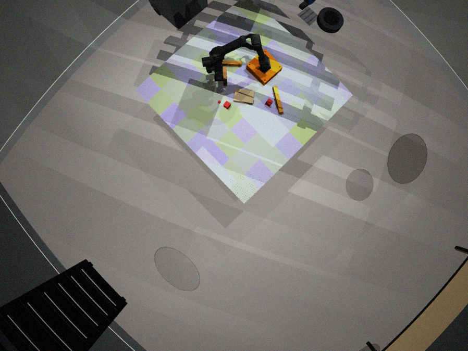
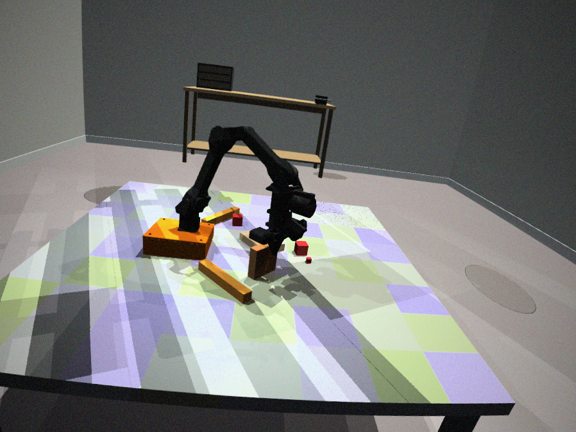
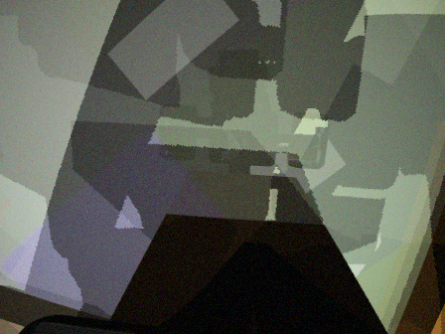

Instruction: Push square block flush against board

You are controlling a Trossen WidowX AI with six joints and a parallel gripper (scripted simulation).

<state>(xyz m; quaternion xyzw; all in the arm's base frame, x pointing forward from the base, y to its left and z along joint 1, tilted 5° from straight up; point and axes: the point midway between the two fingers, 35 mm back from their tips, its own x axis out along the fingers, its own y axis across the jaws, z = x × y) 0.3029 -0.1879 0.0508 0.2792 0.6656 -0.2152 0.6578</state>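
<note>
My gripper tip is 30 mm to the right of the brown square block, 30 mm past it and 30 mm above it. From my gripper tip the other things lie so: pale flat board (230 mm to the left, 70 mm below, 40 mm behind); tiny red piece (130 mm to the left, 130 mm ahead, 80 mm below).
</note>
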